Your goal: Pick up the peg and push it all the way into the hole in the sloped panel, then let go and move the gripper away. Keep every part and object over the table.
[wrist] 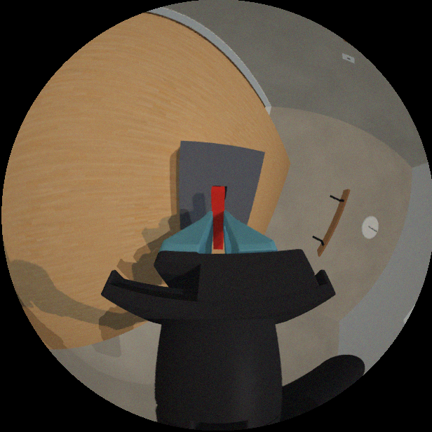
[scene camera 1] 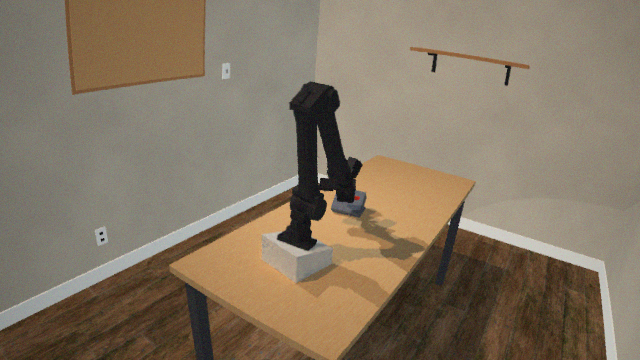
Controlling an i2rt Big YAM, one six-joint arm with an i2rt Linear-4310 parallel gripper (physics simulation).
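Frame: origin at the arm's base, x ahead, y left, z up, level; centimetres.
Seen in the pictures: gripper, fingertip midpoint: [scene camera 1: 347, 196]; arm's base at its link origin: [scene camera 1: 296, 241].
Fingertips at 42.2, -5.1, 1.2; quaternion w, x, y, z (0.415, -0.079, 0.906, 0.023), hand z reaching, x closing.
Note:
Pixels of each thing's middle, then the offset from my fingertips to it, as dx, dy, dz. Level surfaces: height alone.
- red peg at the middle of its body: [scene camera 1: 350, 197] +0.2, -1.0, +0.0
- dark grey sloped panel at the middle of its body: [scene camera 1: 349, 202] +6.3, +0.7, -5.4
- wooden table at its surface level: dz -9.8
The red peg [scene camera 1: 357, 198] [wrist: 218, 200] is held between the teal fingertips of my gripper [wrist: 217, 214], which is shut on it. The peg points away from the gripper toward the dark grey sloped panel [scene camera 1: 349, 208] [wrist: 212, 160]. In the wrist view a thin dark strip of the hole [wrist: 225, 191] shows beside the right side of the peg's far end; the peg hides the rest of the hole. I cannot tell whether the peg's tip is in the hole or above it. In scene camera 1 the arm hides part of the panel and the fingers.
The wooden table [scene camera 1: 240, 260] [wrist: 100, 125] carries the panel and the pale base block [scene camera 1: 297, 257] under the arm. The table's edge [wrist: 286, 185] lies a little to the right of the panel in the wrist view. A wall shelf [scene camera 1: 470, 56] [wrist: 334, 222] hangs beyond the table.

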